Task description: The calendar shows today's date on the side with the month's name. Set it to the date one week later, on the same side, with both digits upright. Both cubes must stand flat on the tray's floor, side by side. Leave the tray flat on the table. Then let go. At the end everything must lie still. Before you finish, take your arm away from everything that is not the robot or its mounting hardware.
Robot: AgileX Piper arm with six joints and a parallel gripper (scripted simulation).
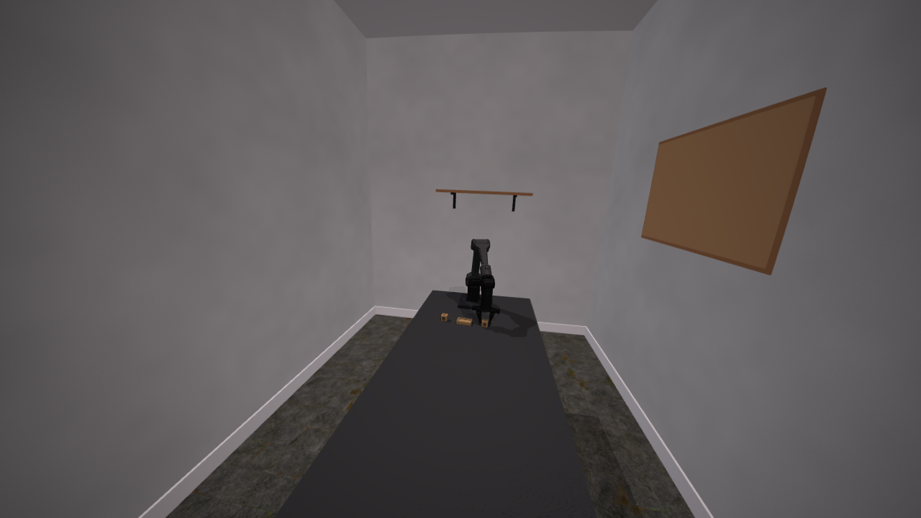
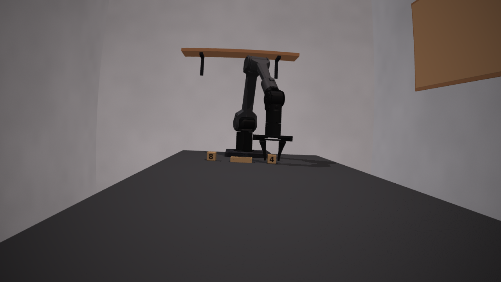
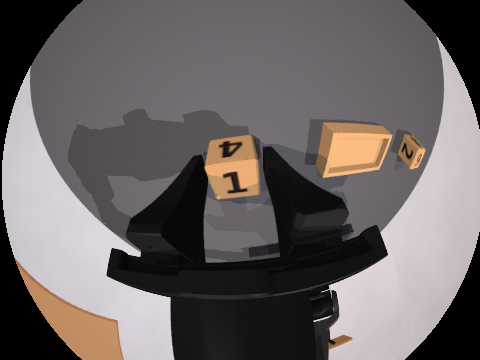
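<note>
The wooden cube is right at my hand. Round my hand: wooden tray (1 cm ahead, 11 cm to the right, 1 cm below).
</note>
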